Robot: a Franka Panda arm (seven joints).
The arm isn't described. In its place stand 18 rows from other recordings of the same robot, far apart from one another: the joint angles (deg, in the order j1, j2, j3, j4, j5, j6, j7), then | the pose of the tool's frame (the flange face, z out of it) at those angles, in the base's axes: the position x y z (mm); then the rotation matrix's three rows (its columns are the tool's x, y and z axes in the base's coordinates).
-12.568, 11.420, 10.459, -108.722, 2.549, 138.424, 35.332 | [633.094, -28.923, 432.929], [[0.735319, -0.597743, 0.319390], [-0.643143, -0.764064, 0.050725], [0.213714, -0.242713, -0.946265]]
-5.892, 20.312, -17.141, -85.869, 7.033, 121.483, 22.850 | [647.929, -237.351, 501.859], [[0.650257, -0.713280, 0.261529], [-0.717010, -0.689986, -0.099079], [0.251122, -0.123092, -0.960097]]
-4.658, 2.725, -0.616, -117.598, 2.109, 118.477, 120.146 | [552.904, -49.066, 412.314], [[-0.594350, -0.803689, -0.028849], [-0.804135, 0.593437, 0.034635], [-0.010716, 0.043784, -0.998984]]
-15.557, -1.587, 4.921, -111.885, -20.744, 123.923, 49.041 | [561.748, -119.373, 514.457], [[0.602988, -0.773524, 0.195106], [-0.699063, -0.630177, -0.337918], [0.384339, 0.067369, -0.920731]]
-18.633, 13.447, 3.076, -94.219, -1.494, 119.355, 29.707 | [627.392, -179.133, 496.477], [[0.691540, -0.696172, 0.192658], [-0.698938, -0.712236, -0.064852], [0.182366, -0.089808, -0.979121]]
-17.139, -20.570, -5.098, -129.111, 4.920, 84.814, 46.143 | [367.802, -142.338, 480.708], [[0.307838, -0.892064, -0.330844], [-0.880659, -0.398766, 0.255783], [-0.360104, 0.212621, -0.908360]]
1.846, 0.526, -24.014, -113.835, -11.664, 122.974, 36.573 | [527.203, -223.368, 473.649], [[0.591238, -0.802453, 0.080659], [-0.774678, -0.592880, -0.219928], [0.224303, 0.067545, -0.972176]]
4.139, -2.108, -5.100, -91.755, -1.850, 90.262, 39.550 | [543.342, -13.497, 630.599], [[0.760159, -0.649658, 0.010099], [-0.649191, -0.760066, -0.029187], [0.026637, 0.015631, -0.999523]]
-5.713, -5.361, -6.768, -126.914, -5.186, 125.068, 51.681 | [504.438, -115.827, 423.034], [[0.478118, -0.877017, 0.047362], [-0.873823, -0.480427, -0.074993], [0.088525, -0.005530, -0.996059]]
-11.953, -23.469, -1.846, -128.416, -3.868, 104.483, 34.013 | [415.318, -109.080, 528.683], [[0.686378, -0.726973, -0.019889], [-0.726908, -0.684970, -0.049204], [0.022147, 0.048230, -0.998591]]
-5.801, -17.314, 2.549, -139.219, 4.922, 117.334, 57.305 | [433.218, -19.737, 412.629], [[0.448335, -0.890763, -0.074404], [-0.888922, -0.453050, 0.067543], [-0.093874, 0.035857, -0.994938]]
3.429, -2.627, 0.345, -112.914, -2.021, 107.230, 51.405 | [537.905, 32.830, 485.194], [[0.682048, -0.729543, -0.050774], [-0.731271, -0.681062, -0.037381], [-0.007309, 0.062625, -0.998010]]
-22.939, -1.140, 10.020, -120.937, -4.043, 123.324, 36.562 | [530.551, -124.343, 429.900], [[0.675381, -0.735987, 0.046729], [-0.732366, -0.676802, -0.074702], [0.086606, 0.016229, -0.996110]]
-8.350, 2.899, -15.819, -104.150, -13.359, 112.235, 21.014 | [530.597, -251.798, 515.122], [[0.759186, -0.650870, -0.002097], [-0.630916, -0.735112, -0.248104], [0.159942, 0.189680, -0.968731]]
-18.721, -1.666, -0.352, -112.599, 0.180, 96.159, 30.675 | [490.803, -169.398, 465.223], [[0.618656, -0.748130, -0.239930], [-0.753964, -0.651204, 0.086443], [-0.220914, 0.127420, -0.966934]]
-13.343, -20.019, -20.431, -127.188, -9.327, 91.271, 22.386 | [334.160, -256.240, 486.260], [[0.574970, -0.772482, -0.269594], [-0.777091, -0.618703, 0.115483], [-0.256007, 0.143099, -0.956025]]
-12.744, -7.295, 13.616, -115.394, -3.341, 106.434, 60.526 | [517.789, 7.530, 504.882], [[0.519070, -0.854172, -0.030935], [-0.852787, -0.515109, -0.086124], [0.057630, 0.071085, -0.995804]]
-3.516, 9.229, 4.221, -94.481, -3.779, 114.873, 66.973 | [631.751, 0.851, 533.215], [[0.408293, -0.891775, 0.195024], [-0.904423, -0.424148, -0.046022], [0.123760, -0.157594, -0.979718]]
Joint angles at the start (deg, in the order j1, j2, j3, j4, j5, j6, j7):
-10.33 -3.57 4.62 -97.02 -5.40 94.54 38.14
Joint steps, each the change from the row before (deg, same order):
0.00 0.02 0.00 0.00 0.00 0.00 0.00
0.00 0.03 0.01 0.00 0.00 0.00 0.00
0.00 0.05 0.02 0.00 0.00 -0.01 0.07
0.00 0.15 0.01 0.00 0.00 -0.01 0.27
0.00 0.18 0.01 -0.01 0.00 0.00 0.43
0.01 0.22 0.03 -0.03 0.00 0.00 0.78
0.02 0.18 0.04 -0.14 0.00 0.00 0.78
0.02 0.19 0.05 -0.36 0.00 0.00 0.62
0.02 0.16 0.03 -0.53 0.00 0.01 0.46
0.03 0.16 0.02 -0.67 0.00 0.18 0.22
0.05 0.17 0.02 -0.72 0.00 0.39 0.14
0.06 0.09 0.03 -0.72 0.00 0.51 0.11
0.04 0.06 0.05 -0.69 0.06 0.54 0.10
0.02 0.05 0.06 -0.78 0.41 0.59 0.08
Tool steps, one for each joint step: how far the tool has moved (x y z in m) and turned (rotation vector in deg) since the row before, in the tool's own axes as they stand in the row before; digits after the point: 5 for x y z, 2 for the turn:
0.00007 -0.00007 0.00019 -0.01 -0.02 0.00
0.00004 -0.00018 0.00028 -0.02 -0.02 -0.01
0.00003 -0.00031 0.00047 -0.03 -0.05 0.05
0.00042 -0.00055 0.00143 -0.09 -0.13 0.25
0.00052 -0.00066 0.00179 -0.11 -0.16 0.40
0.00044 -0.00103 0.00230 -0.14 -0.20 0.72
0.00004 -0.00105 0.00282 -0.19 -0.25 0.69
-0.00028 -0.00114 0.00472 -0.34 -0.42 0.50
-0.00047 -0.00089 0.00584 -0.43 -0.52 0.34
-0.00042 -0.00108 0.00674 -0.41 -0.49 0.09
-0.00030 -0.00151 0.00690 -0.31 -0.38 -0.01
-0.00053 -0.00151 0.00595 -0.18 -0.22 -0.06
-0.00064 -0.00149 0.00538 -0.08 -0.19 -0.05
-0.00110 -0.00183 0.00598 0.15 -0.45 -0.03

